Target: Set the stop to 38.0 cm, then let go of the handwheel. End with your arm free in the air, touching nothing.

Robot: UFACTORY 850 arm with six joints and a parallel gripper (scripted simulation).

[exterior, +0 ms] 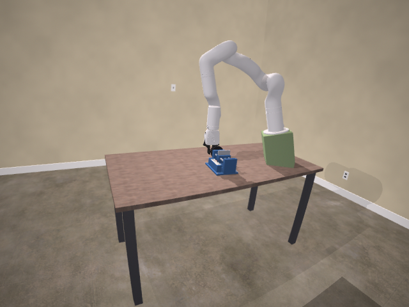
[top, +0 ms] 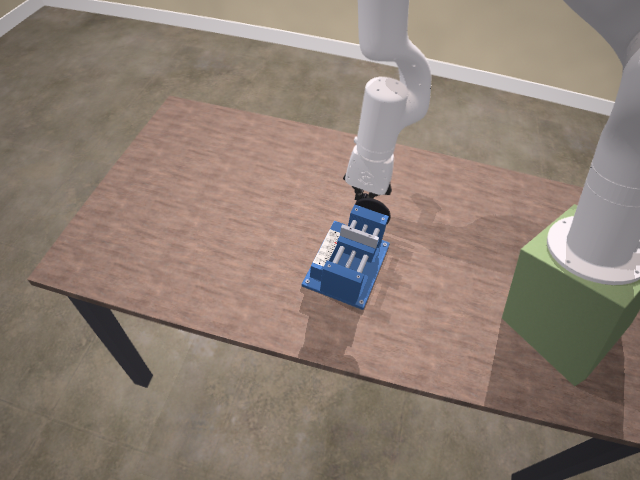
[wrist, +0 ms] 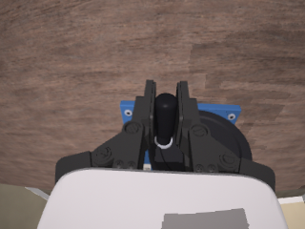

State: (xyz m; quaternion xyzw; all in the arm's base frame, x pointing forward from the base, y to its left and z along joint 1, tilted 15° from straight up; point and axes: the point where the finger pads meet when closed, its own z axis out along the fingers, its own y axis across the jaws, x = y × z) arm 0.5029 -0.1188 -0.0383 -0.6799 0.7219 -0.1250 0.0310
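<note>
Right now my hand is 10 mm past the black handwheel and 20 mm to the right of it. The rest, counted from my hand: grey stop block 10 mm behind, 150 mm to the left, 20 mm above.
</note>
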